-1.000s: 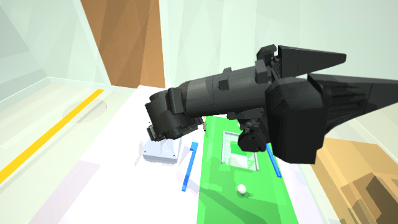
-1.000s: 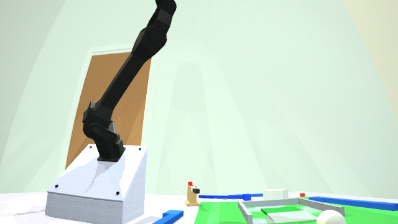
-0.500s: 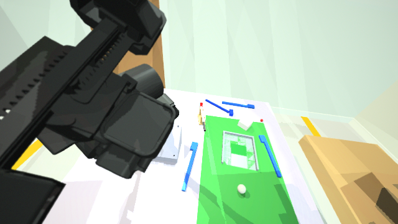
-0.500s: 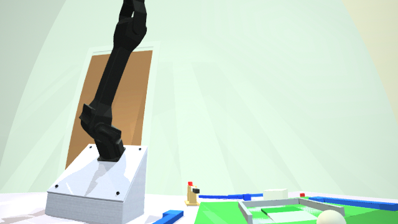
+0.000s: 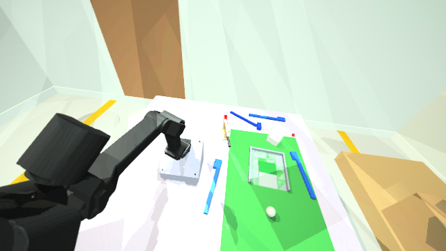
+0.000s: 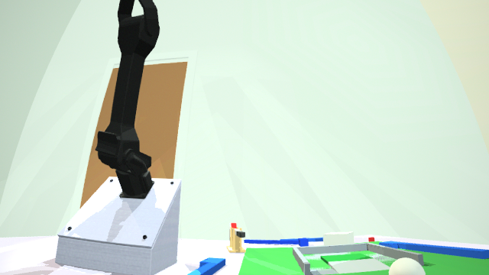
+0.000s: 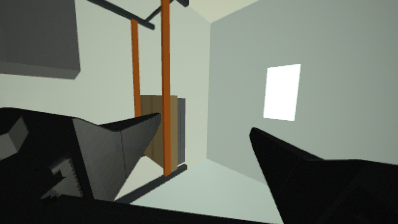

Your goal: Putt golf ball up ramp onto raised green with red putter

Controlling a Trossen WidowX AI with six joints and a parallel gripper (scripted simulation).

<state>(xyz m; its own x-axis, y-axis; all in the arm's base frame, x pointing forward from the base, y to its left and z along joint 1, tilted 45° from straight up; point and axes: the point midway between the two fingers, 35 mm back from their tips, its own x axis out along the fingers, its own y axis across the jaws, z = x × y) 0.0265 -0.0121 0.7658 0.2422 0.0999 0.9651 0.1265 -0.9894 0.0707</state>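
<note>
My gripper tip is 860 mm to the right of the tan piece, 680 mm above it and 170 mm short of it. The rest, counted from my gripper tip: small red dot (930 mm to the left, 710 mm below, 670 mm ahead); white golf ball (690 mm below, 420 mm ahead, 360 mm to the left); green mat (720 mm below, 540 mm to the left, 440 mm ahead).
</note>
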